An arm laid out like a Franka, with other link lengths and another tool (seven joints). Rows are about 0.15 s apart.
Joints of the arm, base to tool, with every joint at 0 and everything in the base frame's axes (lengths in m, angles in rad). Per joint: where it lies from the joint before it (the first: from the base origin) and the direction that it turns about. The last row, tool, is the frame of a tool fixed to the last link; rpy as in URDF.
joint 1: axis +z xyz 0 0 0.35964
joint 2: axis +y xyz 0 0 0
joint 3: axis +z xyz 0 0 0.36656
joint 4: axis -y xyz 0.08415 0 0
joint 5: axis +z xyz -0.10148 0 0.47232
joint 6: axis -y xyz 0 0 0
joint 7: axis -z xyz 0.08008 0 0
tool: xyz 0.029 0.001 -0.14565 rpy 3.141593 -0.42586 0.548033
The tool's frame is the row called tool.
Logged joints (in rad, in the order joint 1, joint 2, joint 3, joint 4, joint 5, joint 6, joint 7), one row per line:
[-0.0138 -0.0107 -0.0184 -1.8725 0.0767 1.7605 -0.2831]
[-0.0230 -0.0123 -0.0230 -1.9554 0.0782 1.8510 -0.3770]
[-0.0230 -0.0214 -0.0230 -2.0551 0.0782 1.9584 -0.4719]
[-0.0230 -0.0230 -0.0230 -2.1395 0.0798 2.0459 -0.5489]
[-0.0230 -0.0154 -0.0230 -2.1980 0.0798 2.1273 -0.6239]
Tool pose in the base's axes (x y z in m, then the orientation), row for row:
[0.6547 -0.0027 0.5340 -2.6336 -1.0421 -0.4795]
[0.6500 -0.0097 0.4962 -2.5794 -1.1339 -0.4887]
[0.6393 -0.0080 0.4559 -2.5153 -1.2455 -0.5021]
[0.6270 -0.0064 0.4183 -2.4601 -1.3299 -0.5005]
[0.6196 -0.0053 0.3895 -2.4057 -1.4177 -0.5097]
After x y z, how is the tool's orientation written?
As a rotation vector, in radians.
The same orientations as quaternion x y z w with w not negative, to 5 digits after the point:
[-0.90852 -0.35950 -0.16542 0.13410]
[-0.89304 -0.39258 -0.16920 0.14048]
[-0.87287 -0.43222 -0.17424 0.14462]
[-0.85617 -0.46283 -0.17418 0.14974]
[-0.83781 -0.49373 -0.17751 0.15097]

